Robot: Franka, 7 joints.
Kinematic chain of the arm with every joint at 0, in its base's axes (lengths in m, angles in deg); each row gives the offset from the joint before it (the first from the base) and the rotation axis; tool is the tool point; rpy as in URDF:
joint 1: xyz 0 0 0.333 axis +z
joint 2: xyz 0 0 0 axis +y
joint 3: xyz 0 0 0.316 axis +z
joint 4: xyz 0.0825 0 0 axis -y
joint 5: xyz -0.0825 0 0.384 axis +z
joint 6: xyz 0 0 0 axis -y
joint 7: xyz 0.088 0 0 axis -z
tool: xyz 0 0 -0.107 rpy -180 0 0
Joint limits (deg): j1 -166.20..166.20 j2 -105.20..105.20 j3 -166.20..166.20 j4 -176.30..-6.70 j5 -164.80..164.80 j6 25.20..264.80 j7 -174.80..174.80
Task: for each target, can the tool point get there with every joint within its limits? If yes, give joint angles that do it. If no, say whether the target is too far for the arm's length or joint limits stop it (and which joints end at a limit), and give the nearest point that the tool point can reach.
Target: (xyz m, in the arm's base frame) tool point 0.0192 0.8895 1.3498
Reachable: no: too far | nearest point 0.0122 0.5648 0.9786 | short by 0.493 m
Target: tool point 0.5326 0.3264 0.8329
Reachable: yes | joints -124.48 -84.42 27.37 -72.60 -16.44 175.73 14.07
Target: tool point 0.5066 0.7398 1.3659
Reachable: no: too far | nearest point 0.3177 0.4640 0.9808 | short by 0.510 m
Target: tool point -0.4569 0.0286 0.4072
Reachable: yes | joints -136.81 -0.64 -38.74 -150.88 27.38 225.98 -110.34
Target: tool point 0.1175 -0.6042 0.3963
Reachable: yes | joints -35.34 19.70 -40.61 -108.48 112.30 170.29 -42.30
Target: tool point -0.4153 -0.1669 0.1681
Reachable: yes | joints 136.42 54.94 73.74 -131.92 101.34 200.89 -12.64
